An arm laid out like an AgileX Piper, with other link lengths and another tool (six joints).
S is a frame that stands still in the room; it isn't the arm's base.
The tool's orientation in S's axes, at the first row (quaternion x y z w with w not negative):
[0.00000, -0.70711, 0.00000, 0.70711]
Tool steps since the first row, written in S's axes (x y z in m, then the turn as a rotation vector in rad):
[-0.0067, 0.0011, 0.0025, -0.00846, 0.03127, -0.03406]
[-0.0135, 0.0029, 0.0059, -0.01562, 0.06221, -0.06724]
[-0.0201, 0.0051, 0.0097, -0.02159, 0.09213, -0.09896]
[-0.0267, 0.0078, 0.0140, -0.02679, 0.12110, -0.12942]
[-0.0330, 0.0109, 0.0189, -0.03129, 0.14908, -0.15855]
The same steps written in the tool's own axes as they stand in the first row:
[0.0025, 0.0011, 0.0067, -0.03406, 0.03127, 0.00846]
[0.0059, 0.0029, 0.0135, -0.06724, 0.06221, 0.01562]
[0.0097, 0.0051, 0.0201, -0.09896, 0.09213, 0.02159]
[0.0140, 0.0078, 0.0267, -0.12942, 0.12110, 0.02679]
[0.0189, 0.0109, 0.0330, -0.15855, 0.14908, 0.03129]

